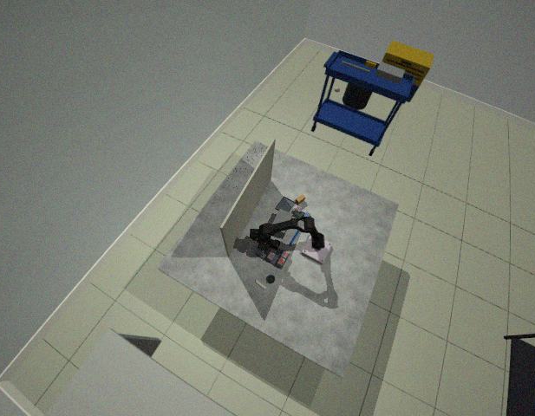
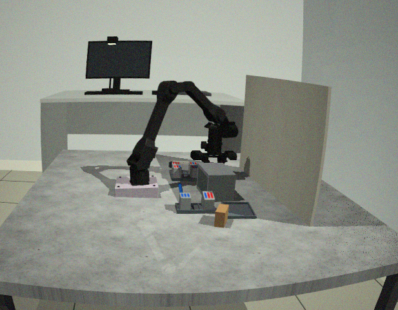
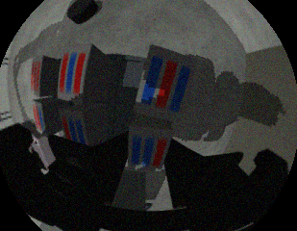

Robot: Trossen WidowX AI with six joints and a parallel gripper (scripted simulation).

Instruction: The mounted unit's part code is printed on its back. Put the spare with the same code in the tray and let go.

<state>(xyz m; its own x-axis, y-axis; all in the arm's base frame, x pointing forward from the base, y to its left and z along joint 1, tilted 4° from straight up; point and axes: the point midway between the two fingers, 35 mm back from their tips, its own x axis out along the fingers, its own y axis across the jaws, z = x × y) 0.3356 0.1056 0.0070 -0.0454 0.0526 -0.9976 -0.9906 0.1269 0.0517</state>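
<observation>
Right now the dark flat tray is 35 cm to the right of my gripper tip, 5 cm behind it and 1 cm below it. From my gripper tip the other things lie so: rack: 7 cm behind, 4 cm to the left, 1 cm below; grey mounted unit: 16 cm to the right, 6 cm behind, 3 cm above; grey spare block: 2 cm above.
</observation>
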